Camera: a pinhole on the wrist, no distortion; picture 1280 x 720 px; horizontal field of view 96.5 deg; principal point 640.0 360.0 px. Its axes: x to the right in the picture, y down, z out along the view. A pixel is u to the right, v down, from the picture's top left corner.
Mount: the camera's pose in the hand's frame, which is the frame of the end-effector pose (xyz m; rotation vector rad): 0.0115 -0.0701 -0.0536 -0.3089 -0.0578 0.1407
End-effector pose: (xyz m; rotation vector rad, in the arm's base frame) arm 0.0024 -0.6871 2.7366 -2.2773 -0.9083 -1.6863
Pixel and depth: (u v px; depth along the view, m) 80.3 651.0 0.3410
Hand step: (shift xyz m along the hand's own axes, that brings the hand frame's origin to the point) -0.3679 0.1466 0.2057
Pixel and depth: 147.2 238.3 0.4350
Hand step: -0.3815 -0.0826 0.3754
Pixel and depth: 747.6 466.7 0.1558
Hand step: 0.0246 0.0082 0.0867
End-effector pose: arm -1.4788 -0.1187 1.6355 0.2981 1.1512 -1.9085
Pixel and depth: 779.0 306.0 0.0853
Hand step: 0.0264 -0.0492 0.0307
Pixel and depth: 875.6 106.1 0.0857
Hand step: 0.0447 -0.0752 0.0408
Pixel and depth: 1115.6 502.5 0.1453
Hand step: 0.1151 0.0253 0.0777
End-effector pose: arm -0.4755 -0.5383 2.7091 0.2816 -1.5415 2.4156
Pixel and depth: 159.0 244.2 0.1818
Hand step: -0.1493 -0.0730 0.1252
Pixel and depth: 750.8 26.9 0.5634
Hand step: 0.1179 -0.1955 0.5869
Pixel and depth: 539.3 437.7 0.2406
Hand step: -0.0535 0.0264 0.1637
